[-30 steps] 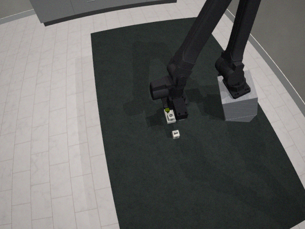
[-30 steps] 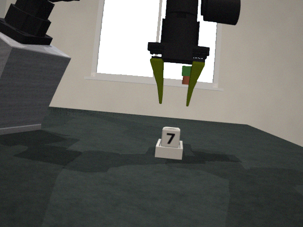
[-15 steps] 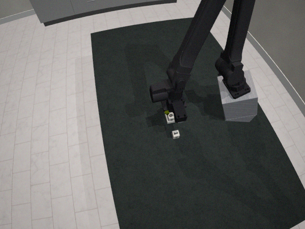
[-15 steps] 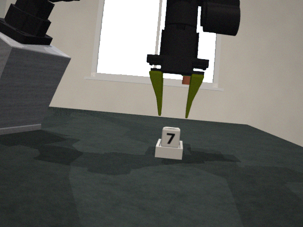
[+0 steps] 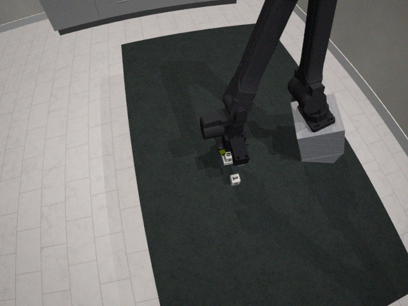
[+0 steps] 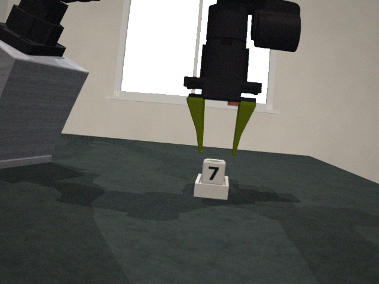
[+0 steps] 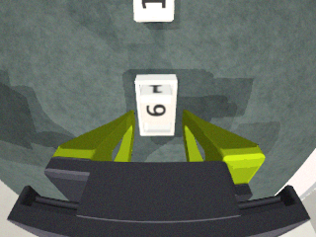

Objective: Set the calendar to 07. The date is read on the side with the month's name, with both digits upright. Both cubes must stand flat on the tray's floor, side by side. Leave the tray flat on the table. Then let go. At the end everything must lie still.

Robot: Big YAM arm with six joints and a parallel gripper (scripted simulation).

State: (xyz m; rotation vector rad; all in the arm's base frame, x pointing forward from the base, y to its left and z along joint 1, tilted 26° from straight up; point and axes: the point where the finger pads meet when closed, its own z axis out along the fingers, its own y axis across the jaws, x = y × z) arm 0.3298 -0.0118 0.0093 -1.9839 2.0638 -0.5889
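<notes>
My hand is 5 cm above the small white tray and 2 cm to the left of it.
</notes>
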